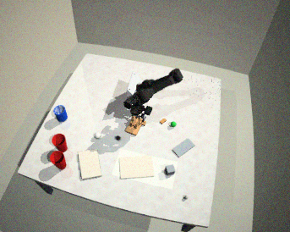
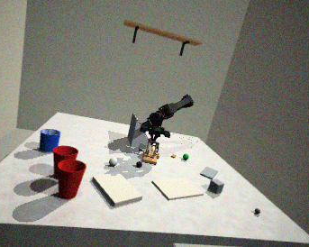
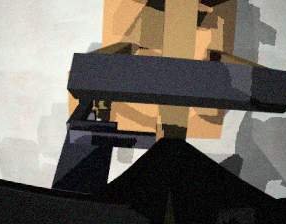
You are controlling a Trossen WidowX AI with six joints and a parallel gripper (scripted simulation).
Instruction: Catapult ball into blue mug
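Now: the wooden catapult 2 cm to the left of my gripper tip, 2 cm below it and 1 cm ahead of it. Also, from my gripper tip: orange block: 18 cm to the left, 7 cm below, 2 cm behind; green ball: 26 cm to the left, 6 cm below, 1 cm ahead; black ball: 17 cm ahead, 11 cm to the right, 6 cm below.
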